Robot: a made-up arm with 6 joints.
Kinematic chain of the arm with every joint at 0, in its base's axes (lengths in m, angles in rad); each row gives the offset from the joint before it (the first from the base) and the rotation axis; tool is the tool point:
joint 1: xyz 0 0 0.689 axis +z
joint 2: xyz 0.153 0 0 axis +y
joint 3: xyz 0 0 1.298 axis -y
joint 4: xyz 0 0 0.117 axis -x
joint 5: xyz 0.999 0 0 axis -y
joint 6: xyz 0.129 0 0 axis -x
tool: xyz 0 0 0
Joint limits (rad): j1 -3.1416..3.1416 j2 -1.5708..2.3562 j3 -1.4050..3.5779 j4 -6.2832..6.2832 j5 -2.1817..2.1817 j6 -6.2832..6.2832
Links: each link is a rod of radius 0.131 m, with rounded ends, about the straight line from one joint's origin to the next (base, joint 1, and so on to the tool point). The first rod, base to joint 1, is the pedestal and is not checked.
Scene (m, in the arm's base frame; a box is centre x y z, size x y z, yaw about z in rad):
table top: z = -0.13
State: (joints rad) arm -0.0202 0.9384 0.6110 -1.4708 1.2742 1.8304
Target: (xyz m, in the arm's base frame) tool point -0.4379 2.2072 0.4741
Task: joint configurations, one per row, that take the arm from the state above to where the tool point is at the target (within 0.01 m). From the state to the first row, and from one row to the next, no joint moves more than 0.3 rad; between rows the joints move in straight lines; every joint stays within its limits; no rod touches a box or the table.
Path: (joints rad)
1: 0.2427 0.9847 0.5982 -1.4705 1.2660 1.8304
2: 0.5056 1.0309 0.5853 -1.4702 1.2579 1.8304
3: 0.7685 1.0772 0.5725 -1.4698 1.2497 1.8304
4: 1.0314 1.1234 0.5597 -1.4695 1.2415 1.8304
5: 1.2944 1.1697 0.5468 -1.4692 1.2334 1.8304
6: 1.5573 1.2159 0.5340 -1.4689 1.2252 1.8304
7: 1.8202 1.2622 0.5212 -1.4686 1.2171 1.8304

